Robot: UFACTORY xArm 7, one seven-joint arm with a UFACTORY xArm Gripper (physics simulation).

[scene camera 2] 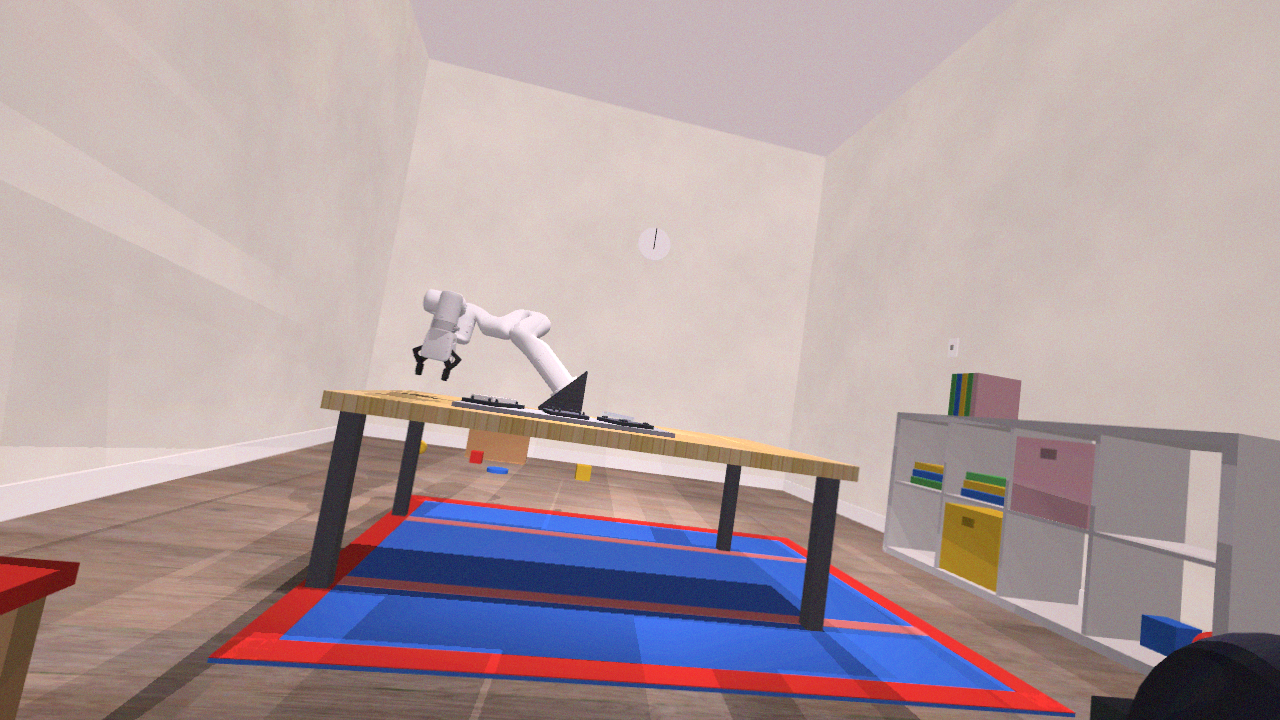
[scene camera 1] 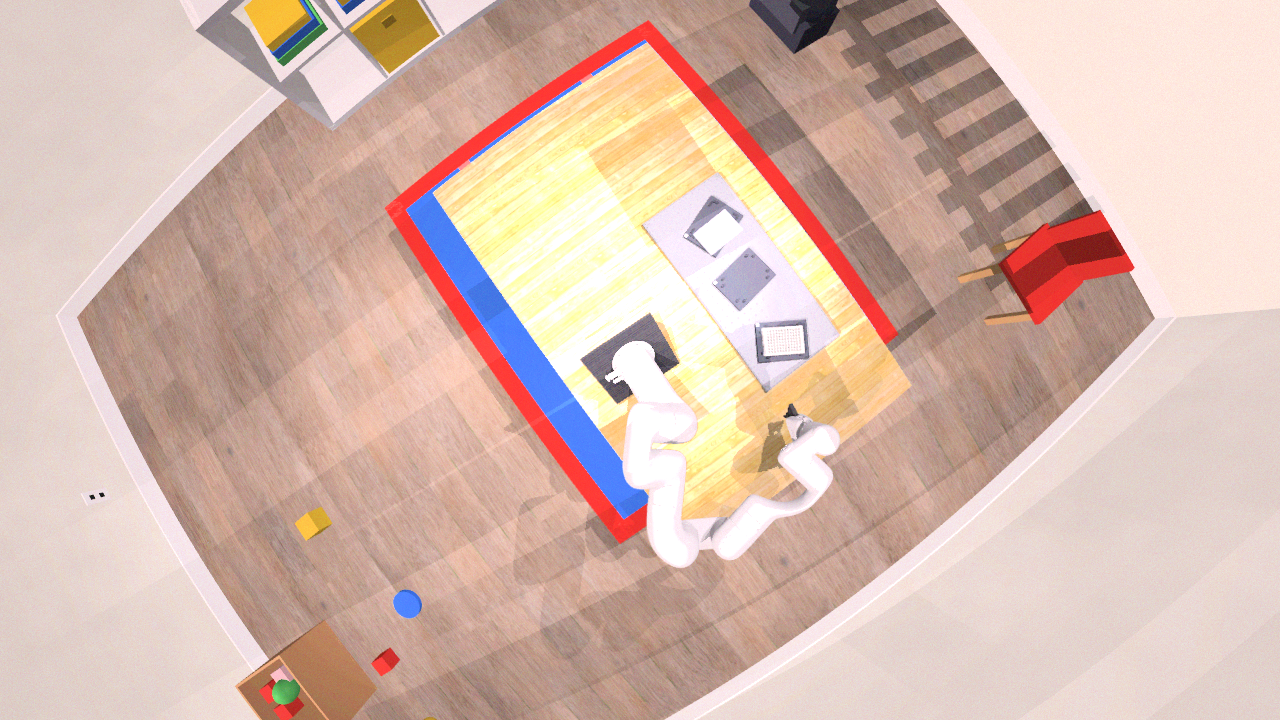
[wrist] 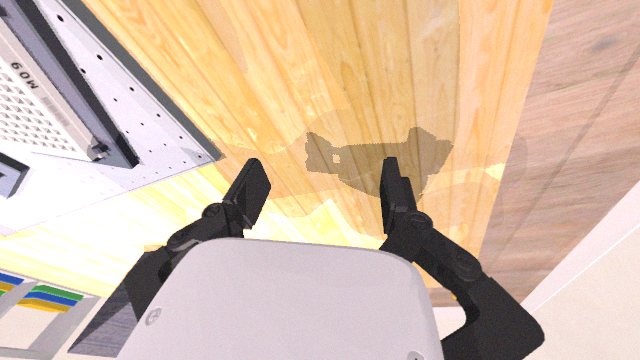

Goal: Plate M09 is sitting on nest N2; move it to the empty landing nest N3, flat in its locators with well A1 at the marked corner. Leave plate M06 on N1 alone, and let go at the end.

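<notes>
Plate M09 (scene camera 1: 783, 340) (wrist: 35, 107), white with a grid of wells, sits in dark nest N2 (scene camera 1: 800, 358) (wrist: 102, 125) at the lower right end of the perforated board. Its M09 label shows at the left of the wrist view. Dark nest N3 (scene camera 1: 743, 278) is empty in the middle of the board. A plain white plate (scene camera 1: 717, 231), taken as M06, sits on the nest at the board's far end; its label cannot be read. My gripper (scene camera 1: 785, 420) (scene camera 2: 432, 372) (wrist: 320, 172) is open and empty, above the wooden table to the side of N2, apart from M09.
The light grey perforated board (scene camera 1: 787, 297) (wrist: 145, 137) carries the nests on the wooden table (scene camera 1: 554, 259) (scene camera 2: 760, 450). A dark block (scene camera 1: 597, 361) (scene camera 2: 572, 394) stands beside the arm (scene camera 1: 666, 483) (scene camera 2: 537, 344). The table's edge and the floor show right of the fingers in the wrist view.
</notes>
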